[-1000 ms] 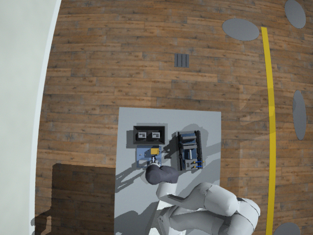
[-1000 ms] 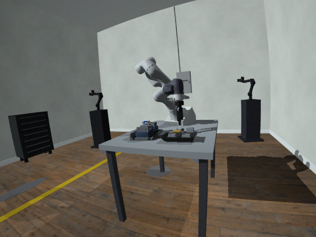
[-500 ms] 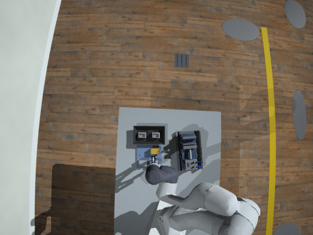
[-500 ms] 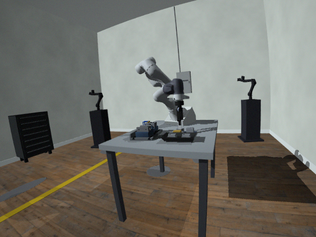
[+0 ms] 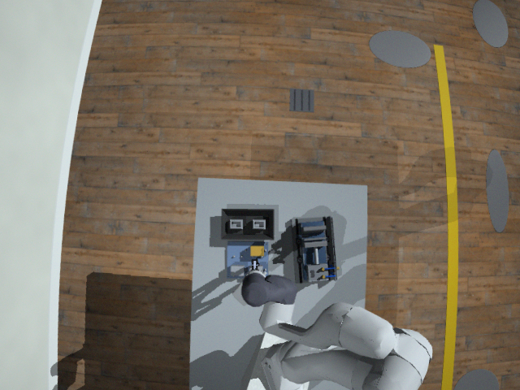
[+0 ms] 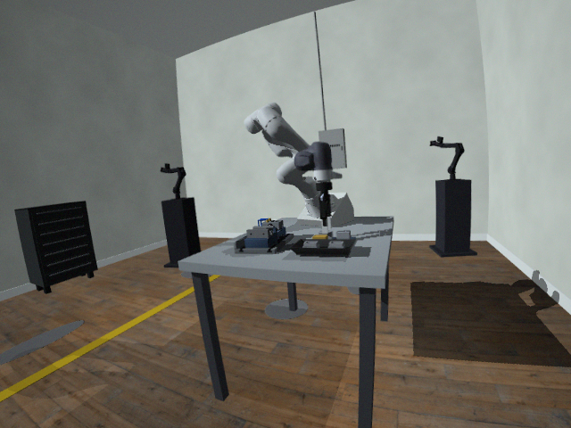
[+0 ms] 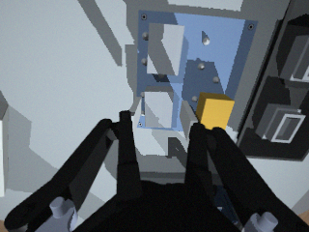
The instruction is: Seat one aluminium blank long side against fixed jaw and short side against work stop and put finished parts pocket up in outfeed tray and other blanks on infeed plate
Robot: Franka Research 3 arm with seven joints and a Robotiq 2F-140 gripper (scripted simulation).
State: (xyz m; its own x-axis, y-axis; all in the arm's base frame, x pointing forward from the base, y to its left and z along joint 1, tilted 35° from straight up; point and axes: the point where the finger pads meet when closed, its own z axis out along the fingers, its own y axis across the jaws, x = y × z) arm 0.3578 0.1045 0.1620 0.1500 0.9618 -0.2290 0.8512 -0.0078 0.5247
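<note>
The brass blank is 80 mm ahead of my hand, 50 mm below it and 30 mm to the right of it. Round my hand: vise (280 mm to the right, 40 mm ahead, 30 mm below).
</note>
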